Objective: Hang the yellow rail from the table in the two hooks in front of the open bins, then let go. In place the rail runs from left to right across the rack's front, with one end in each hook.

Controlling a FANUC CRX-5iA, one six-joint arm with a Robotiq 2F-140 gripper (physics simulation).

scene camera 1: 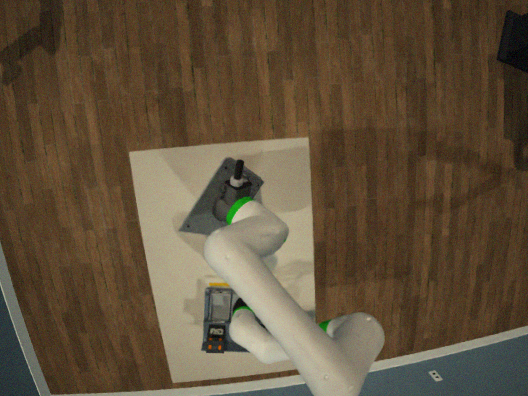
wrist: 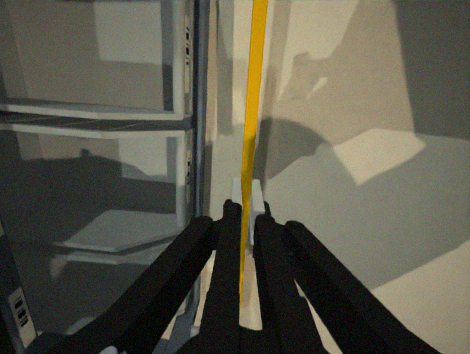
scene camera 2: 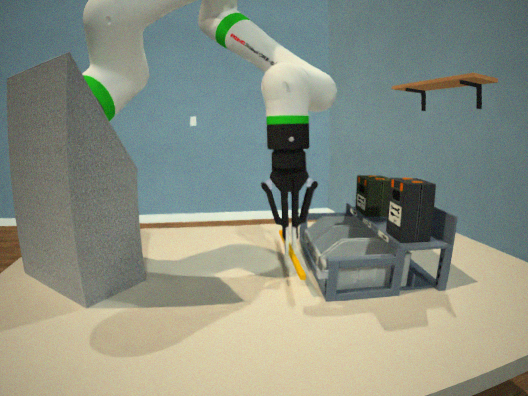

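Seen in the pictures: gripper, fingertip midpoint: (wrist: 244,191) (scene camera 2: 290,252); arm's base, origin of the base link: (scene camera 1: 228,202) (scene camera 2: 68,123).
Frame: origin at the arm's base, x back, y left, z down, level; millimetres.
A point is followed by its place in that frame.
Observation:
The yellow rail (scene camera 1: 218,284) {y 20, x -490, z 297 mm} (scene camera 2: 298,266) {y 23, x -489, z 295 mm} (wrist: 256,65) {y 40, x -487, z 296 mm} is held between the fingertips of my gripper (scene camera 2: 291,245) {y 148, x -473, z 310 mm} (wrist: 244,191) {y 148, x -473, z 310 mm}, which is shut on it and points down. The rail is off the table, in front of the rack (scene camera 2: 328,287) {y -38, x -545, z 313 mm} (wrist: 200,100) {y 74, x -531, z 323 mm} and roughly parallel to its front bar. In the wrist view a narrow gap separates rail and bar. The open bins (scene camera 2: 350,250) (wrist: 180,170) are pale and see-through. I cannot clearly make out the two hooks in any view. In scene camera 1 the arm hides the gripper's fingers and much of the rail.
Two dark boxes with orange marks (scene camera 2: 413,212) {y 12, x -715, z 179 mm} (scene camera 2: 370,195) {y 233, x -675, z 186 mm} stand on the rack's upper rear part. The grey robot pedestal (scene camera 2: 45,175) {y -109, x -20, z 99 mm} stands on the table (scene camera 2: 225,345) {y -196, x -380, z 344 mm} across from the rack's front. A wooden wall shelf (scene camera 2: 445,82) is at the right.

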